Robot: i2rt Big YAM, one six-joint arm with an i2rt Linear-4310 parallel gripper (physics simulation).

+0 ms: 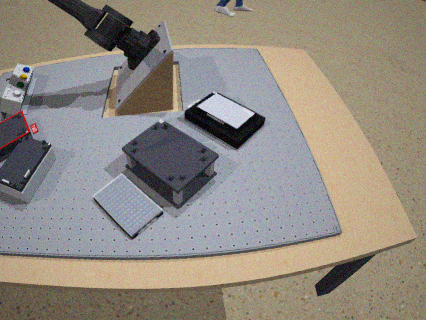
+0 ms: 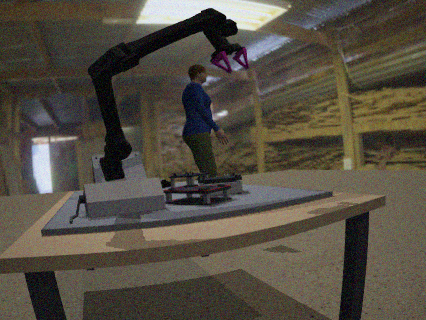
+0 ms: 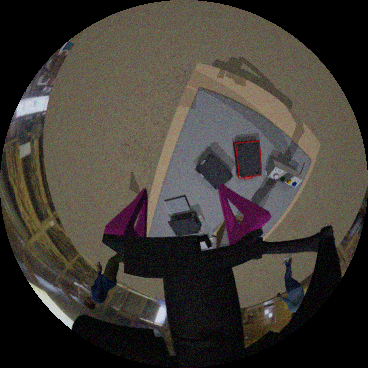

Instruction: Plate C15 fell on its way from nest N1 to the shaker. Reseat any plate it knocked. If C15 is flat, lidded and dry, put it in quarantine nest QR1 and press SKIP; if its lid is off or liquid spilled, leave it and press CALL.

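Frame: origin at the arm's base, x ahead, y left, z up, level; millimetres.
Where they show: gripper, between the fingertips: (image 2: 239, 70) (image 3: 183, 189); arm's base, origin of its link: (image 1: 144, 50) (image 2: 111, 169).
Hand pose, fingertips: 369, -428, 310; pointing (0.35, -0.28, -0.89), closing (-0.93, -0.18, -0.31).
Each offset is from my fingertips to the centre of the thing, as dx, dy, dz. "spot": to the spot under its first point. Level surfaces: height alone.
A pale plate with a well pattern {+65, +321, -409} (image 1: 128, 205) (image 3: 178, 204) lies flat on the mat beside a dark two-deck stand (image 1: 170, 155) (image 3: 185, 223). I cannot read its label or tell whether its lid is on; no liquid shows around it. Another white plate {-129, +594, -391} (image 1: 226, 109) sits in a black holder {spot: -35, +590, -398} (image 1: 237, 140). The red-edged nest QR1 {-216, -23, -398} (image 1: 11, 131) (image 2: 200, 188) (image 3: 248, 159) shows no plate on top. The control box {-446, -21, -379} (image 1: 17, 89) (image 2: 125, 199) (image 3: 284, 176) has coloured buttons. My gripper (image 2: 238, 70) (image 3: 183, 189) is open and empty, high above the table.
A grey box with a dark top {spot: -56, +88, -366} (image 1: 25, 165) (image 3: 215, 169), possibly the shaker, stands beside QR1. The arm's wedge-shaped base (image 1: 155, 82) rises at the back of the mat {dz -421} (image 1: 240, 220). A person in a blue top (image 2: 198, 112) stands beyond the table.
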